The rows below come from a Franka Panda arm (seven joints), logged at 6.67 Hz.
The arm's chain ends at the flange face. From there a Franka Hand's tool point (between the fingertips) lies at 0.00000 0.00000 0.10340 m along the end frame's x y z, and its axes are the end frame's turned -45 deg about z.
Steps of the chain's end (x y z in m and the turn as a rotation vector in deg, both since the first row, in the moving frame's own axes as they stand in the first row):
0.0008, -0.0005, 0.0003, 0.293, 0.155, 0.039
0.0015, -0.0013, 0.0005, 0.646, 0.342, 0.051
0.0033, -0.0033, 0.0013, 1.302, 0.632, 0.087
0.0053, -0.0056, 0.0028, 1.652, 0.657, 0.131
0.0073, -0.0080, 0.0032, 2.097, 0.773, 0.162
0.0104, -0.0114, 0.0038, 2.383, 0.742, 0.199
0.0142, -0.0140, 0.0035, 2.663, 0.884, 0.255
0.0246, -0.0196, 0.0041, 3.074, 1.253, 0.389
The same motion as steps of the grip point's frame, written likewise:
0.0015, 0.0000, 0.0003, 0.098, 0.317, 0.039
0.0032, -0.0002, 0.0005, 0.215, 0.699, 0.051
0.0071, -0.0009, 0.0013, 0.474, 1.368, 0.087
0.0107, -0.0015, 0.0028, 0.704, 1.633, 0.131
0.0145, -0.0022, 0.0031, 0.936, 2.029, 0.162
0.0194, -0.0028, 0.0037, 1.160, 2.210, 0.199
0.0245, -0.0021, 0.0034, 1.258, 2.508, 0.255
0.0368, 0.0012, 0.0039, 1.288, 3.060, 0.389

